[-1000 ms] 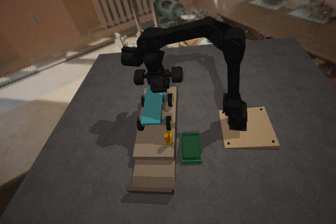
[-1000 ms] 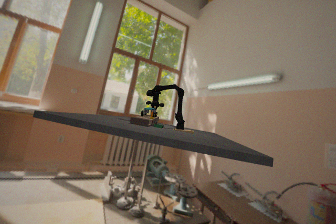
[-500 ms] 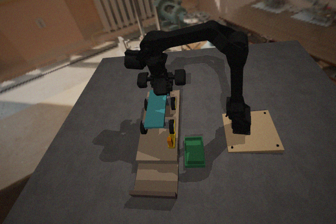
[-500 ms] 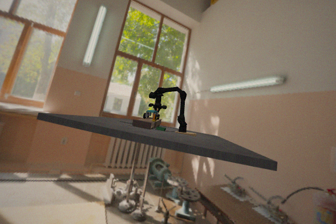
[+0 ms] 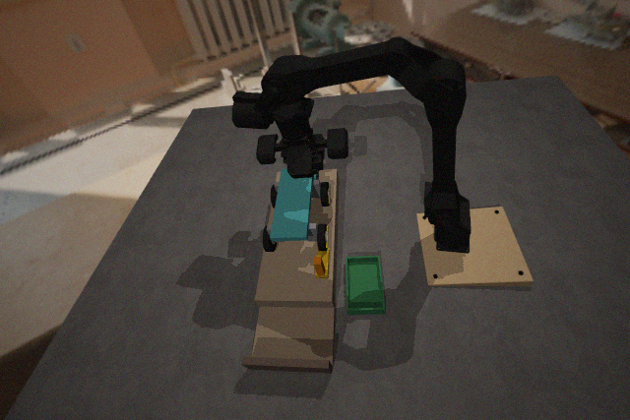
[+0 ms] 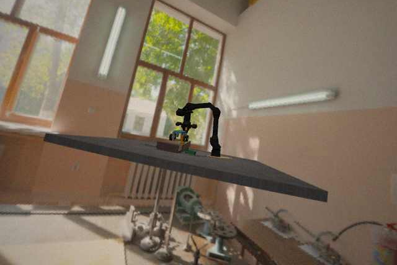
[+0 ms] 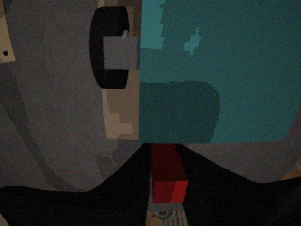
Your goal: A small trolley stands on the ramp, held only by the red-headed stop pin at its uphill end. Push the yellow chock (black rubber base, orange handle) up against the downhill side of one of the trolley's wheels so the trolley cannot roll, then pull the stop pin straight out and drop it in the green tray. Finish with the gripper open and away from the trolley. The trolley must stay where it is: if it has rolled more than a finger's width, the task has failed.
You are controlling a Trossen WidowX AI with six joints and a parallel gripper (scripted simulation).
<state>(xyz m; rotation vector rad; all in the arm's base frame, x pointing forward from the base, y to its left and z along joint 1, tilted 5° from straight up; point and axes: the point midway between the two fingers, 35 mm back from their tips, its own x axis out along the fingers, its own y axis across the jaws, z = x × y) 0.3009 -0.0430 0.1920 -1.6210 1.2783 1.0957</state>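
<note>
The green tray is 20 cm to the left of my gripper tip, 15 cm below it and 15 cm behind it. Also, from my gripper tip: yellow chock 20 cm to the left, 7 cm behind, 6 cm below; red-headed stop pin right at my gripper tip; trolley 11 cm to the left, 3 cm below.
</note>
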